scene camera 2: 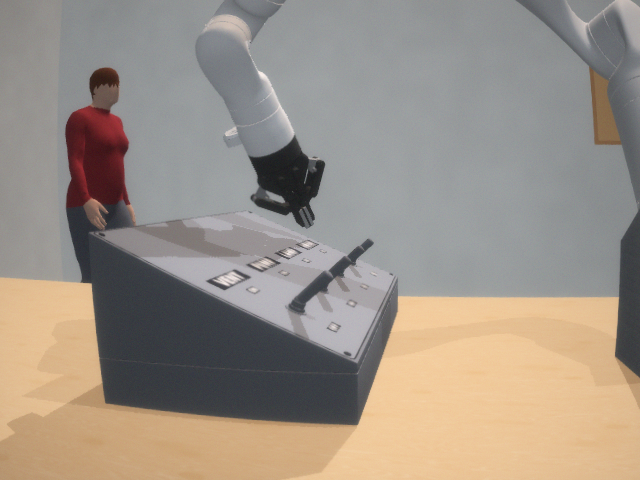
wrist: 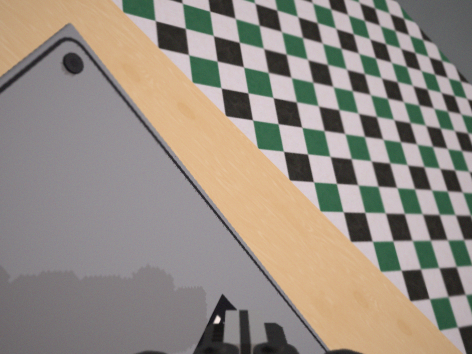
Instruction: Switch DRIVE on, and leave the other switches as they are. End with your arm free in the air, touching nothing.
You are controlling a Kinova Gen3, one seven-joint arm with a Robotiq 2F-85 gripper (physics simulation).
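Places are measured from the arm's base along level axes (x ahead, y left, z up), in centimetres.
Pixels of known places: gripper, fingertip midpoint: (scene camera 2: 308,224) (wrist: 243,336).
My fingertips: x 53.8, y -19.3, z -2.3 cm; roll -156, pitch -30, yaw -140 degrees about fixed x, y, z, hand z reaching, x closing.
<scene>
Behind a point stands the place of what it marks.
A sloping switch panel (scene camera 2: 170,310) @(y 25.6, x 47.7, z -7.1 cm) (wrist: 90,165) @(y -19.1, x 62.2, z -1.4 cm) carries a row of dark levers. The nearest lever (scene camera 2: 312,290) @(y 17.0, x 37.4, z -6.2 cm), in line with the VENT label (scene camera 2: 227,279) @(y 18.6, x 45.7, z -5.2 cm), leans toward the panel's lower edge. The farthest lever (scene camera 2: 360,251) @(y -6.9, x 40.9, z -5.1 cm) leans the same way, in line with the farthest label (scene camera 2: 307,244) @(y -17.0, x 53.0, z -5.2 cm), which is too small to read. The levers between partly overlap and lean alike. My gripper (scene camera 2: 306,224) @(y -19.3, x 53.8, z -2.4 cm) (wrist: 243,336) @(y -19.3, x 53.8, z -2.4 cm) is shut and empty, in the air above the far part of the panel, on the label side of the levers and apart from them. No lever shows in the wrist view.
The panel stands on a wooden table (scene camera 2: 465,413) @(y 17.1, x 22.6, z -17.3 cm) (wrist: 215,170) @(y -34.5, x 58.4, z -17.3 cm). A person in red (scene camera 2: 98,155) stands behind it at the left. The arm's base (scene camera 2: 629,289) @(y 0.3, x 5.8, z -8.4 cm) is at the right. A checkered floor (wrist: 330,120) lies beyond the table edge.
</scene>
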